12 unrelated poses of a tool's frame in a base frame.
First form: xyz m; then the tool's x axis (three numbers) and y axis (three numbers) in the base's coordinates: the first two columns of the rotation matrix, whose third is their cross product.
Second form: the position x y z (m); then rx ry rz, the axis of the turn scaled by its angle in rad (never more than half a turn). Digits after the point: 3 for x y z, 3 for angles.
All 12 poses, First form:
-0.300 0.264 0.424 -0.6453 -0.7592 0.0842 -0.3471 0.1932 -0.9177
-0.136 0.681 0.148 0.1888 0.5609 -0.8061 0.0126 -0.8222 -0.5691
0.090 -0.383 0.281 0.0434 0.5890 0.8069 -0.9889 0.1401 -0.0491
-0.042 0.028 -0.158 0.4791 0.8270 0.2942 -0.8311 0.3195 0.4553
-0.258 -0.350 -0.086 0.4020 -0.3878 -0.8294 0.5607 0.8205 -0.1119
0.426 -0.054 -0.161 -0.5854 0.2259 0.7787 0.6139 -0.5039 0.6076
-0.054 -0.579 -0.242 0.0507 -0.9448 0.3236 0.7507 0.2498 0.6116
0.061 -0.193 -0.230 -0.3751 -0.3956 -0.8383 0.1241 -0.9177 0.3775
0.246 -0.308 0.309 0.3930 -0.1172 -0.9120 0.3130 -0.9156 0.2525
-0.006 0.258 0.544 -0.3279 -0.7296 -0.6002 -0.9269 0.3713 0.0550
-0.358 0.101 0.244 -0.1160 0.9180 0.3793 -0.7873 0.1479 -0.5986
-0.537 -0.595 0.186 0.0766 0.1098 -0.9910 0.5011 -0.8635 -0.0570
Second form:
-0.300 0.264 0.424 -1.036 2.086 -1.442
-0.136 0.681 0.148 -2.032 -0.536 1.672
0.090 -0.383 0.281 0.633 -0.805 1.338
-0.042 0.028 -0.158 0.603 -0.008 1.090
-0.258 -0.350 -0.086 0.196 0.989 -0.604
0.426 -0.054 -0.161 -1.269 -1.398 -2.178
-0.054 -0.579 -0.242 0.312 -0.766 -1.322
0.061 -0.193 -0.230 1.533 -0.362 -2.343
0.246 -0.308 0.309 2.272 0.169 -1.534
-0.006 0.258 0.544 -1.429 2.154 0.543
-0.358 0.101 0.244 -0.198 -0.846 1.464
-0.537 -0.595 0.186 2.061 0.611 -1.852

